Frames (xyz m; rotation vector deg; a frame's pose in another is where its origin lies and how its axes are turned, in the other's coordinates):
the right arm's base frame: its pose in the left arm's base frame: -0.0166 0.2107 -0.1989 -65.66 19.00 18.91
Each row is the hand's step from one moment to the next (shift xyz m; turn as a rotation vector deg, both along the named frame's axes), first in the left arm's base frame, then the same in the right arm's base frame.
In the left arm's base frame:
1: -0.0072 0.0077 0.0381 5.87 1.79 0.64
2: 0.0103 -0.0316 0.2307 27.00 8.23 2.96
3: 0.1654 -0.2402 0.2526 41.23 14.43 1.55
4: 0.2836 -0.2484 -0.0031 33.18 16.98 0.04
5: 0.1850 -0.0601 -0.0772 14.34 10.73 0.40
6: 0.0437 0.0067 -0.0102 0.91 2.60 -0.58
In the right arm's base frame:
1: -0.0218 -0.0256 0.0208 5.19 -2.32 2.40
2: -0.0901 -0.2069 0.0582 23.86 -10.67 11.06
3: 0.0231 -0.3683 -0.1127 37.84 -13.14 17.49
4: 0.2365 -0.2094 -0.2058 31.42 -7.56 18.58
5: 0.1945 -0.0362 -0.0683 13.71 -2.31 11.30
6: 0.0443 -0.0074 0.0062 1.29 1.07 2.26

